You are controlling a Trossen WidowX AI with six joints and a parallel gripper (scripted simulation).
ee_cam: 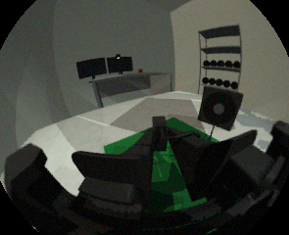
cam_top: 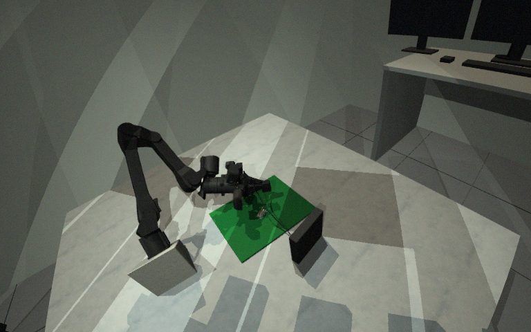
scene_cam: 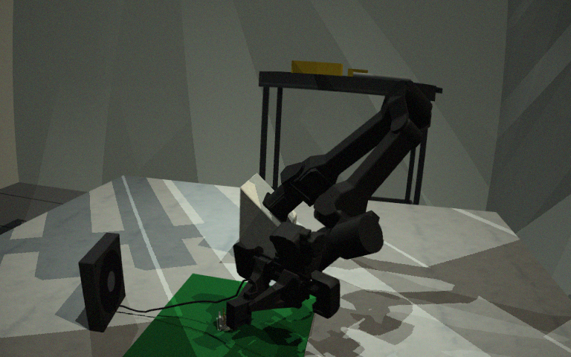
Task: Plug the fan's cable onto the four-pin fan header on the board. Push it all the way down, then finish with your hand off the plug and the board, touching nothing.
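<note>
The green board is 90 mm below my gripper tip, 50 mm behind it and 30 mm to the right of it. The rest, counted from my gripper tip: black fan (230 mm to the right, 40 mm behind, 20 mm below); black plug (10 mm below); header (80 mm below, 60 mm behind, 40 mm to the right).
</note>
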